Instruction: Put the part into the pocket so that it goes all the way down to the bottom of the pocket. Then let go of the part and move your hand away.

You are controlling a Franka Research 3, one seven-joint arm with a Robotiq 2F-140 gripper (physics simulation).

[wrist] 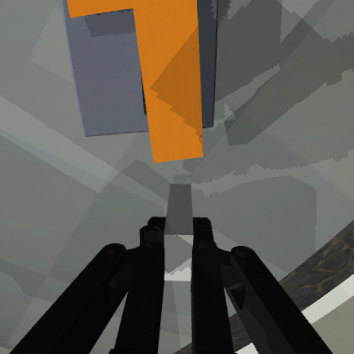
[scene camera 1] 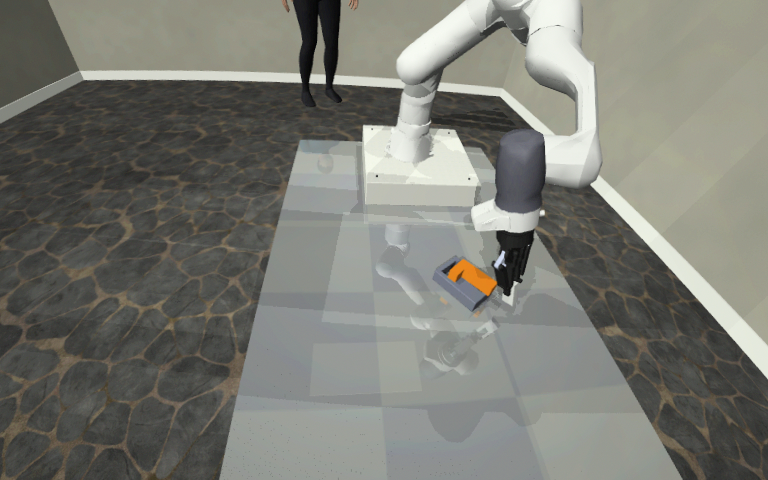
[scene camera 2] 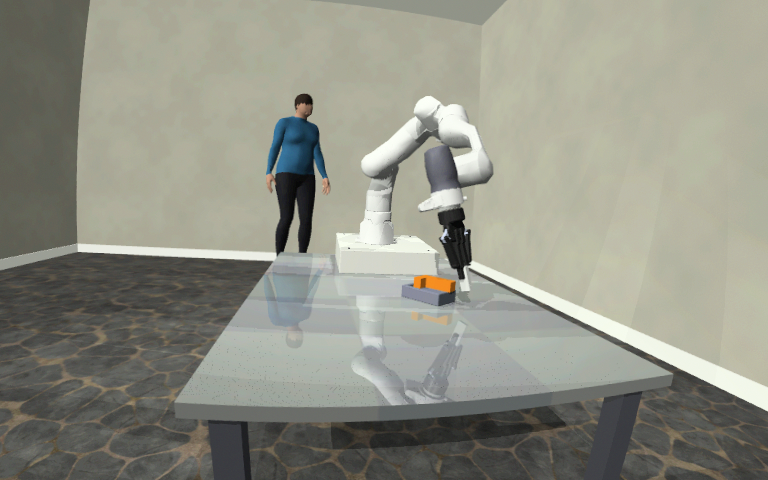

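The orange L-shaped part (scene camera 1: 477, 277) (scene camera 2: 434, 283) (wrist: 172, 85) rests on top of the grey-blue block with the pocket (scene camera 1: 459, 293) (scene camera 2: 427, 295) (wrist: 102, 85). It stands proud of the block's top, and the end of its long arm juts out past the block's near edge in the wrist view. Part of the dark pocket shows beside it. My gripper (scene camera 1: 509, 297) (scene camera 2: 464, 283) (wrist: 179, 201) is shut and empty, tilted, with its pale fingertips low over the table, close beside the jutting end of the part and apart from it.
The glass-like table (scene camera 1: 317, 418) (scene camera 2: 271, 390) mirrors the arm and the part. The white robot base (scene camera 1: 419, 192) (scene camera 2: 385, 263) stands behind the block. The table's right edge lies beyond the gripper. A person (scene camera 1: 320, 45) (scene camera 2: 297, 147) stands behind the table.
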